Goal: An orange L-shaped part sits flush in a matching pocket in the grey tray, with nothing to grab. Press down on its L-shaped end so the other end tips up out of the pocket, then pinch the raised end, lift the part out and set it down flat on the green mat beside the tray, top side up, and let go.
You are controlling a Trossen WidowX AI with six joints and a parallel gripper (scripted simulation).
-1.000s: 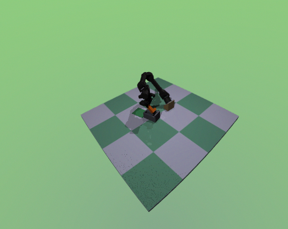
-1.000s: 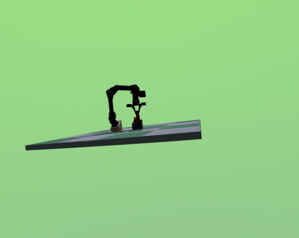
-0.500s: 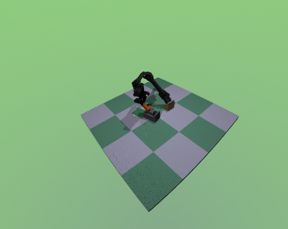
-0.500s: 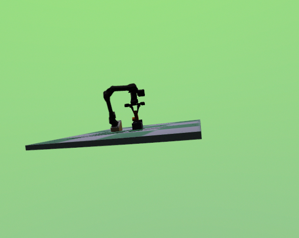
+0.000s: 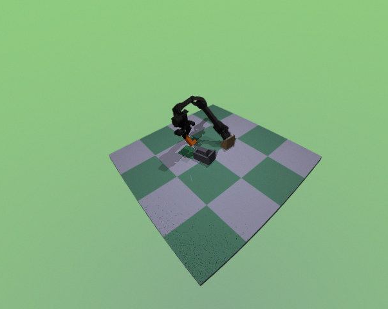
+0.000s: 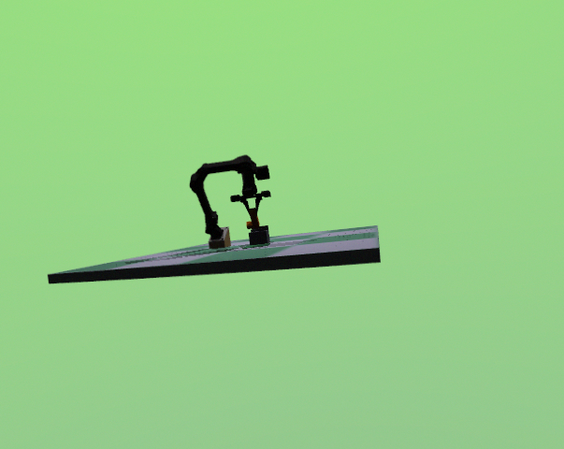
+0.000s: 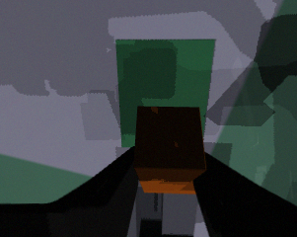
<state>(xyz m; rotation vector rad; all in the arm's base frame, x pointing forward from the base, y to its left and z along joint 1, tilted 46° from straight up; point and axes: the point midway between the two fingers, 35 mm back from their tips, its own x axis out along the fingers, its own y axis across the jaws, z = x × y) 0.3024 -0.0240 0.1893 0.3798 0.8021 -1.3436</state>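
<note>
My gripper tip is 16 cm above the green mat and 1 cm to the right of it. From my gripper tip the other things lie so: orange L-shaped part: 3 cm to the left, 3 cm below, 2 cm behind.
</note>
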